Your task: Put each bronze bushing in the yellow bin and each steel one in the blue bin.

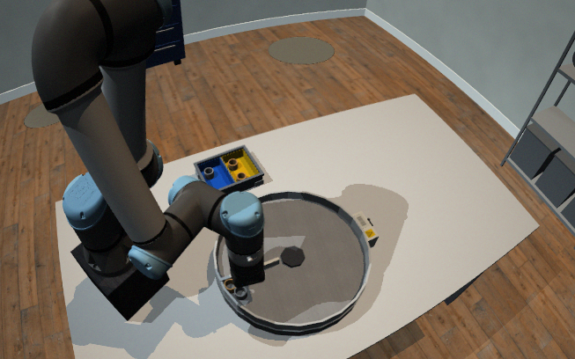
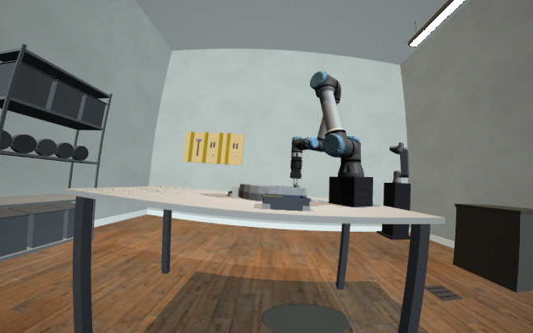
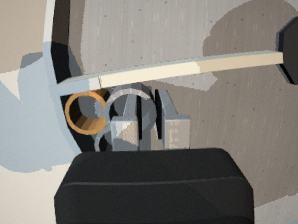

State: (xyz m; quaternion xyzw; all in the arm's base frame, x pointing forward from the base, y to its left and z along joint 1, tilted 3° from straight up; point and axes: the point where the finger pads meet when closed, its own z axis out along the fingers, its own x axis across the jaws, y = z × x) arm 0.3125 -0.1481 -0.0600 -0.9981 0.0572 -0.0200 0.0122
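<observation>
Now: hand 40 cm to the right of the bin, 9 cm short of it and 7 cm above it. From my hand the other things lie so: round grey turntable 14 cm ahead, 4 cm below, 2 cm to the left.
</observation>
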